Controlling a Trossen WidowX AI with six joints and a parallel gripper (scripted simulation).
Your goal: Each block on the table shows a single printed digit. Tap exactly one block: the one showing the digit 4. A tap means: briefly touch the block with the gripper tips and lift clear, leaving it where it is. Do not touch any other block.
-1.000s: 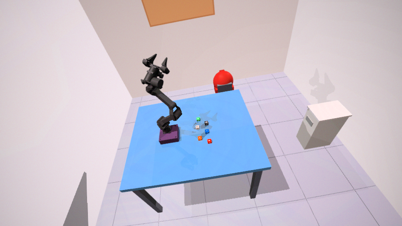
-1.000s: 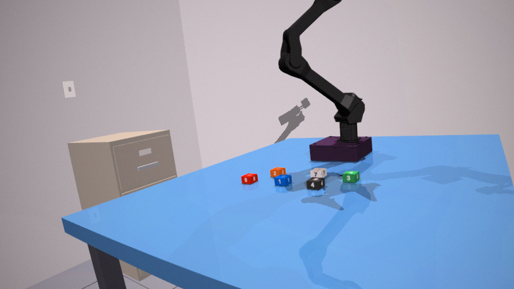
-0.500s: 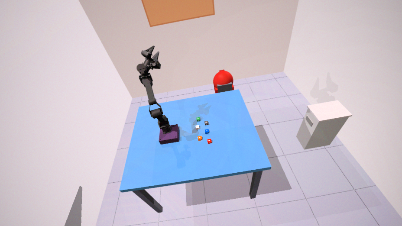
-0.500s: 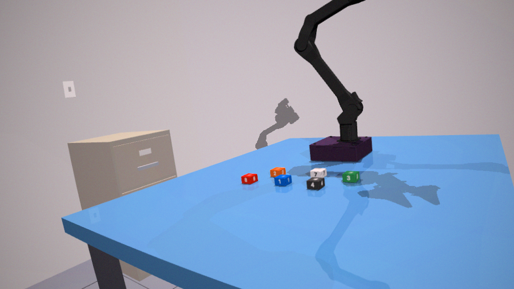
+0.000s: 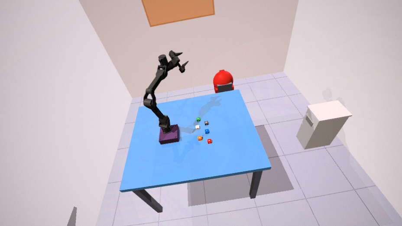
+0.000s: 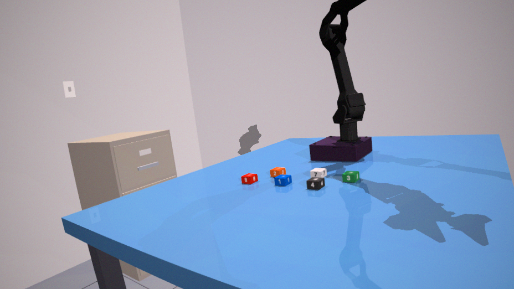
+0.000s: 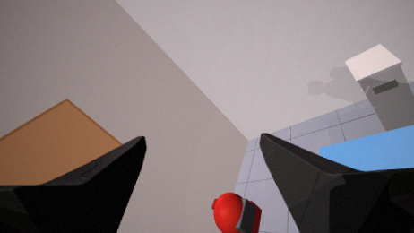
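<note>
Right now the black block is 510 mm below my gripper tip, 290 mm to the right of it and 70 mm ahead of it. The rest, counted from my gripper tip: white 7 block 510 mm below, 320 mm to the right, 20 mm behind; then green 3 block 510 mm below, 220 mm to the right; then blue 1 block 510 mm below, 380 mm to the right, 60 mm ahead.
</note>
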